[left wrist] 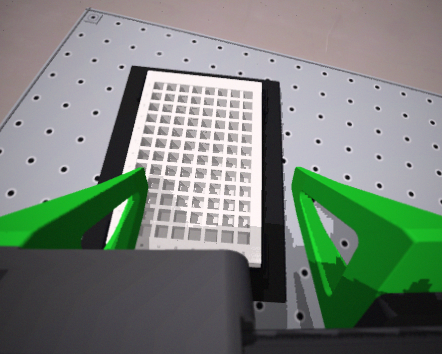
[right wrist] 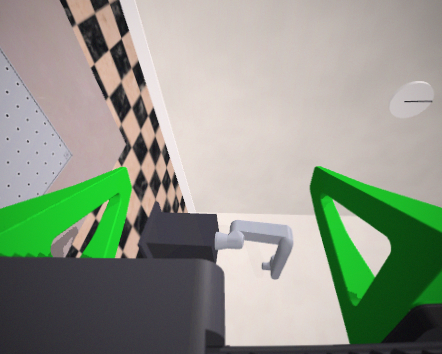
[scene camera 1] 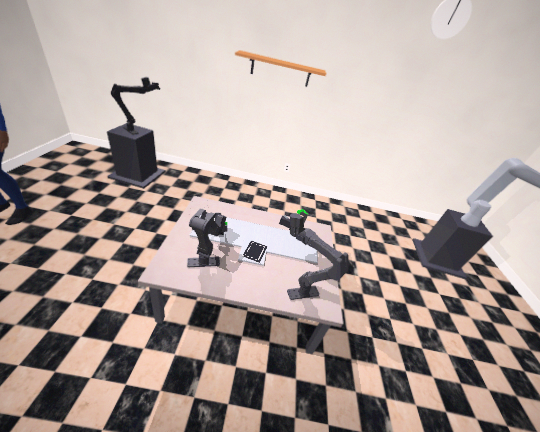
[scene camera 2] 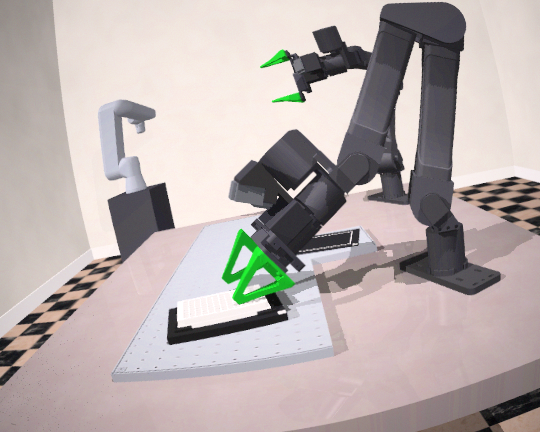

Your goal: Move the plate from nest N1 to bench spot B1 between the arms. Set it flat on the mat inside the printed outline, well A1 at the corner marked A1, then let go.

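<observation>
The white multiwell plate lies in a black nest on the perforated board. My left gripper is open over the plate's near part. In the left wrist view its left fingertip overlaps the plate's left edge, and its right fingertip is to the right of the nest. The black mat with a white printed outline lies between the arms, partly hidden by the left arm in scene camera 2. My right gripper is open and empty, high above the table. The A1 marks are not legible.
The pale perforated board lies on the pinkish table. A grey arm on a dark pedestal and a black arm on another pedestal stand away from the table.
</observation>
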